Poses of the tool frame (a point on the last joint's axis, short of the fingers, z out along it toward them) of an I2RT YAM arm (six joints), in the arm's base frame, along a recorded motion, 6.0 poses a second.
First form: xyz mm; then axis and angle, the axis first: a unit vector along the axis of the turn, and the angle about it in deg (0 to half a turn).
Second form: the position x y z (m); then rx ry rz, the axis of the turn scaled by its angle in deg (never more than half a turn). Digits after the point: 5 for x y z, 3 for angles.
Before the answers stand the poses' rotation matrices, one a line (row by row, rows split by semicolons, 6 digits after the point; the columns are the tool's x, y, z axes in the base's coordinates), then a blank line. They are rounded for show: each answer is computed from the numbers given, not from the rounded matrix.
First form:
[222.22, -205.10, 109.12, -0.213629, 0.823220, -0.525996, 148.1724]
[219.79, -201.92, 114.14, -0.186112, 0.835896, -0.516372, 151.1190]
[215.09, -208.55, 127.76, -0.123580, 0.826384, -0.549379, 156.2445]
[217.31, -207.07, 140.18, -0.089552, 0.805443, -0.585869, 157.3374]
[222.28, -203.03, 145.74, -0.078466, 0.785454, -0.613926, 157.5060]
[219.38, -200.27, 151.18, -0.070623, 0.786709, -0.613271, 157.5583]
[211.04, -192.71, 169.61, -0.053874, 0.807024, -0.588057, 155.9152]
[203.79, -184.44, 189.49, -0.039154, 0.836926, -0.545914, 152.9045]
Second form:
-0.765226 -0.047892 0.641978; -0.602676 0.403845 -0.688252; -0.226297 -0.913573 -0.337896
-0.810657 -0.042388 0.583984; -0.541195 0.434916 -0.719692; -0.223478 -0.899473 -0.375508
-0.886023 0.025712 0.462928; -0.416905 0.392687 -0.819748; -0.202864 -0.919313 -0.337210
-0.907370 0.087049 0.411221; -0.364426 0.324597 -0.872829; -0.209460 -0.941838 -0.262807
-0.912074 0.116306 0.393184; -0.353454 0.263019 -0.897714; -0.207825 -0.957755 -0.198784
-0.914671 0.127200 0.383663; -0.341024 0.266683 -0.901434; -0.216979 -0.955354 -0.200549
-0.907390 0.156809 0.389941; -0.323149 0.332932 -0.885850; -0.268733 -0.929821 -0.251427
-0.887351 0.186709 0.421602; -0.310592 0.433766 -0.845801; -0.340795 -0.881468 -0.326913

[0.22222, -0.20510, 0.10912, -31.654, 121.978, -77.938]
[0.21979, -0.20192, 0.11414, -28.125, 126.320, -78.034]
[0.21509, -0.20855, 0.12776, -19.309, 129.118, -85.837]
[0.21731, -0.20707, 0.14018, -14.090, 126.726, -92.179]
[0.22228, -0.20303, 0.14574, -12.359, 123.714, -96.697]
[0.21938, -0.20027, 0.15118, -11.127, 123.953, -96.626]
[0.21104, -0.19271, 0.16961, -8.400, 125.827, -91.687]
[0.20379, -0.18444, 0.18949, -5.987, 127.970, -83.473]

